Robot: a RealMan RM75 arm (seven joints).
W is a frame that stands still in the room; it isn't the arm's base.
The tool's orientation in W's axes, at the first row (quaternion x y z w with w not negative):
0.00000 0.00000 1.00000 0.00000
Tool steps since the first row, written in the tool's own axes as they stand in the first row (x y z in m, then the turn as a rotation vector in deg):
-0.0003 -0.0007 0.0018 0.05 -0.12 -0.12
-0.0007 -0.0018 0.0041 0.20 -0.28 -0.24
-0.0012 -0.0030 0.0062 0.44 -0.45 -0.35
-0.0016 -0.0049 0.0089 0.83 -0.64 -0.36
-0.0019 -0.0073 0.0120 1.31 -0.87 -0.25
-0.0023 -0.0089 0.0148 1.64 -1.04 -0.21
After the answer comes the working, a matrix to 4 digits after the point.
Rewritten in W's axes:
0.0003 0.0007 0.0018 -0.05 0.12 -0.12
0.0007 0.0018 0.0041 -0.20 0.28 -0.24
0.0012 0.0030 0.0062 -0.44 0.45 -0.35
0.0016 0.0049 0.0089 -0.83 0.64 -0.36
0.0019 0.0073 0.0120 -1.31 0.87 -0.25
0.0023 0.0089 0.0148 -1.64 1.04 -0.21

The tool's axes in the first row as the columns of a matrix, in W's axes (rounded; the answer above uses it unrounded):
-1.0000 0.0000 0.0000
0.0000 -1.0000 0.0000
0.0000 0.0000 1.0000

